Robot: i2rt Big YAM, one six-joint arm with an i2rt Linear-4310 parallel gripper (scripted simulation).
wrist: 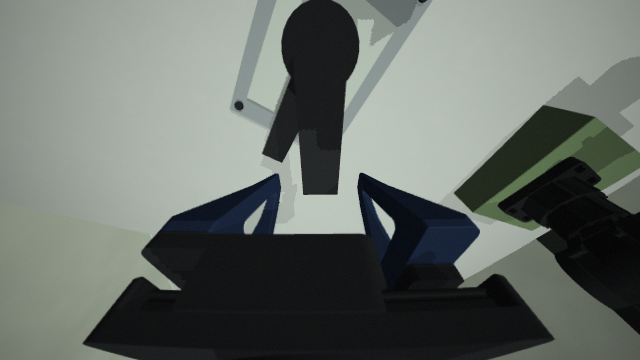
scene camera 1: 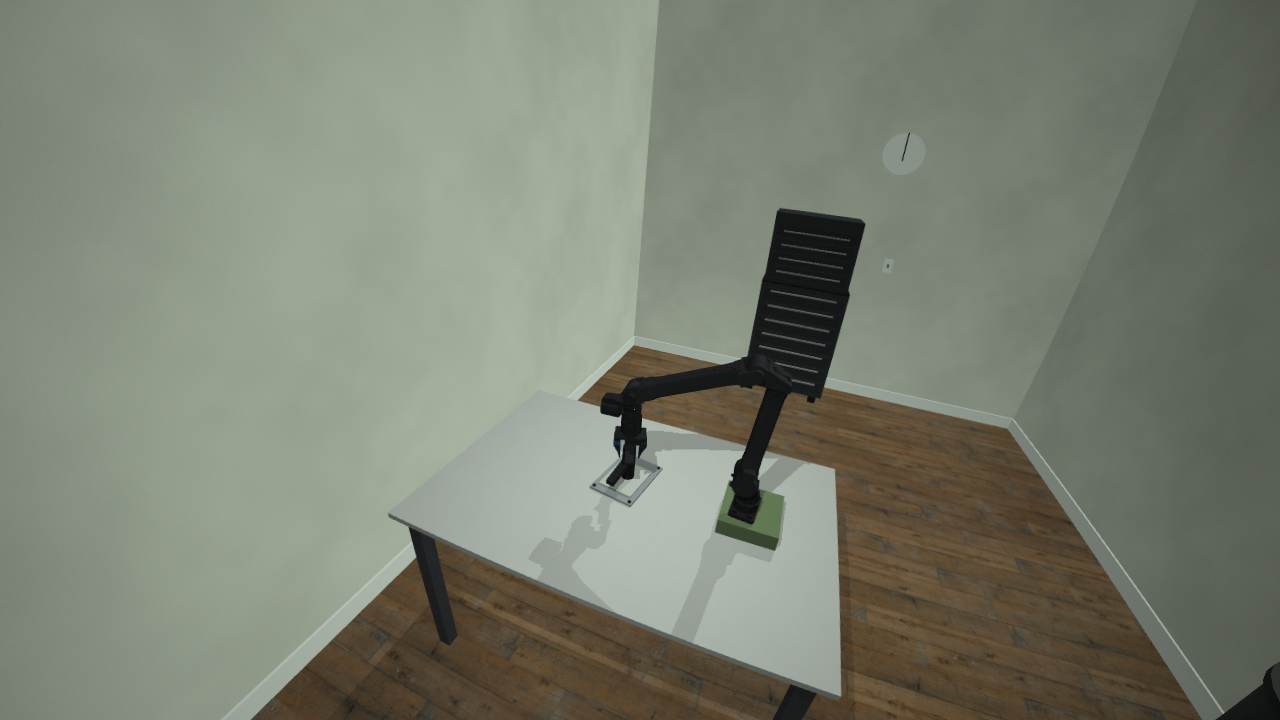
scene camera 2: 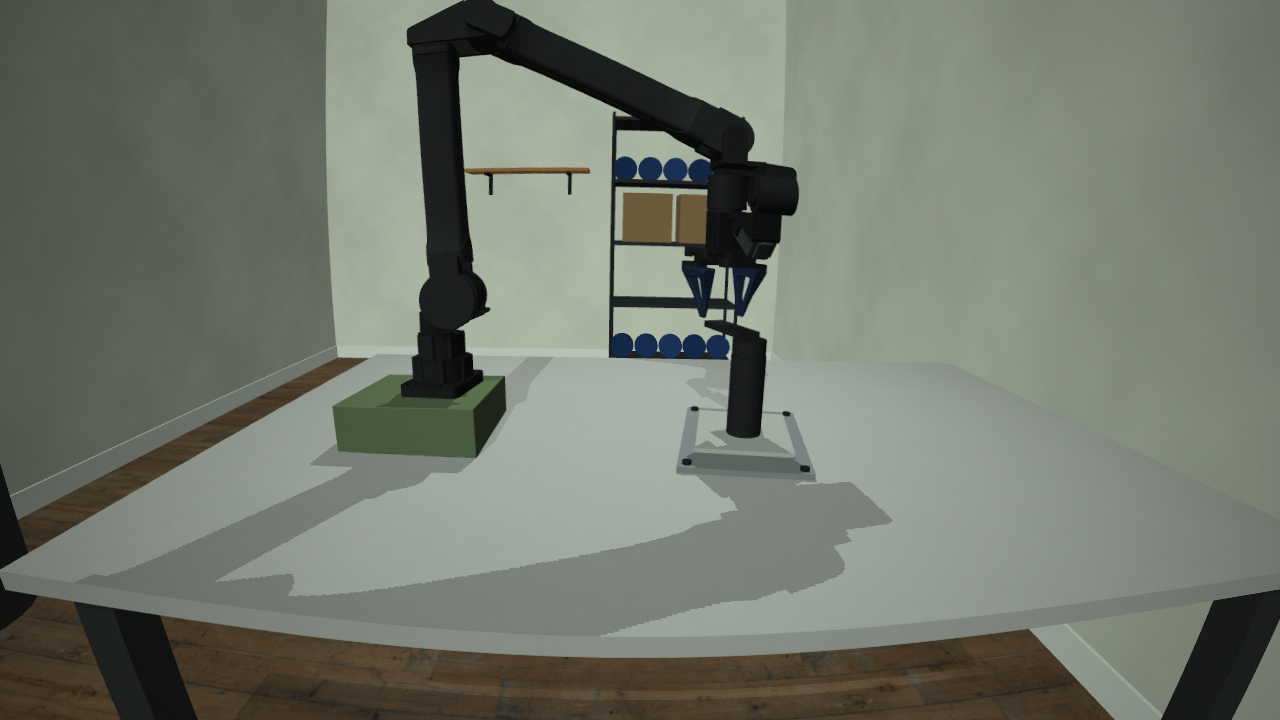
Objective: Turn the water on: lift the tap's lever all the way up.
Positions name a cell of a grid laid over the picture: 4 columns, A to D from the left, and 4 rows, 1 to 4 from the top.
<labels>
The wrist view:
my gripper: B3
black tap: B1
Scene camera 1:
my gripper: B3
black tap: B3
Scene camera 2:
my gripper: C2
black tap: C3
</labels>
